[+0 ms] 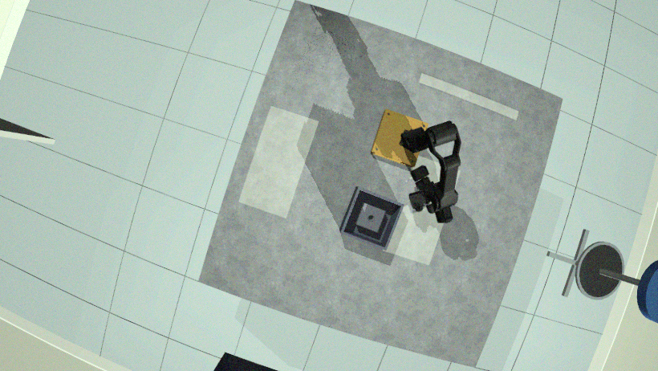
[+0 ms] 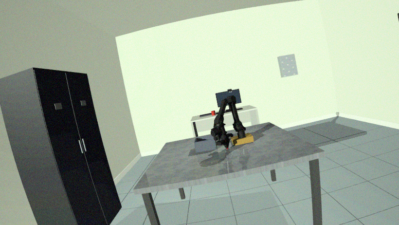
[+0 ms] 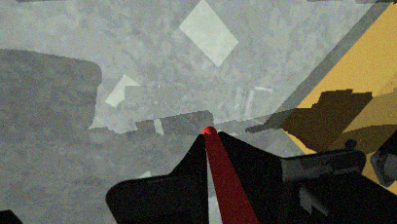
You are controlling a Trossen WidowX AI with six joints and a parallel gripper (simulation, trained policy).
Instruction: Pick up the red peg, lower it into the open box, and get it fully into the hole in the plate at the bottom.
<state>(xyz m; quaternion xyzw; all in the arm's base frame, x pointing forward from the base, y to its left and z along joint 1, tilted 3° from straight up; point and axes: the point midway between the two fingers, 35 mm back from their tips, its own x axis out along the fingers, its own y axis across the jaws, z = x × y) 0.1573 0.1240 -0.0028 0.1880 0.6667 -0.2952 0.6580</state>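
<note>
My gripper tip is now 30 mm below the red peg. The rest, counted from my gripper tip: grey box (190 mm ahead, 150 mm to the right, 20 mm above); light grey plate (190 mm ahead, 150 mm to the right, 40 mm above).
</note>
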